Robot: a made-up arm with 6 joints.
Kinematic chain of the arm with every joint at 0, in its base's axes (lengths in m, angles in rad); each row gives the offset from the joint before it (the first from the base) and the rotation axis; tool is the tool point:
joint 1: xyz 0 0 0.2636 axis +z
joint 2: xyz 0 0 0 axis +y
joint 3: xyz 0 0 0.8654 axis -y
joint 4: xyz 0 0 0 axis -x
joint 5: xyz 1.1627 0 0 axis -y
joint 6: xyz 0 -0.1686 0 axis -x
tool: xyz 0 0 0
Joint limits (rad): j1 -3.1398..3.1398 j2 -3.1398..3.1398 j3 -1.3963..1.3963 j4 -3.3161..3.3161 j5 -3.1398..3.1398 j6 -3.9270..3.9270
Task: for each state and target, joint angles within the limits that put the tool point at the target. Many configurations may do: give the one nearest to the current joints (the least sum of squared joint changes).
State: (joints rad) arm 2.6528 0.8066 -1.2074 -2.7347 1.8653 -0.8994
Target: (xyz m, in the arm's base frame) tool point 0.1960 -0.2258 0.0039
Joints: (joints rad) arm 2.8409 1.4902 -1.3131 -2.7787 1.8653 -0.8994
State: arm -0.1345 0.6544 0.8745 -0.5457 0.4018 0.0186
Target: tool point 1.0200 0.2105 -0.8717
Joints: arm 0.3300 1.5476 0.2118 -0.6770 0.4018 0.0186
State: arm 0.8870 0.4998 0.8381 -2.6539 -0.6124 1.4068
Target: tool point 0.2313 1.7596 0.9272
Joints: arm 1.3551 0.7725 0.8751 -2.6768 -0.6124 1.4068
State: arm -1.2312 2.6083 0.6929 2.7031 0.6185 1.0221
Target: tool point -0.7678 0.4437 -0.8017
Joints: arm -0.3472 2.8290 -0.1584 2.7521 0.6185 1.0221
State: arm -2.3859 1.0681 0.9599 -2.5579 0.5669 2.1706
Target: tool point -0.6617 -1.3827 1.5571
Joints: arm -2.1122 0.6650 1.2914 -2.6112 0.5669 2.1706
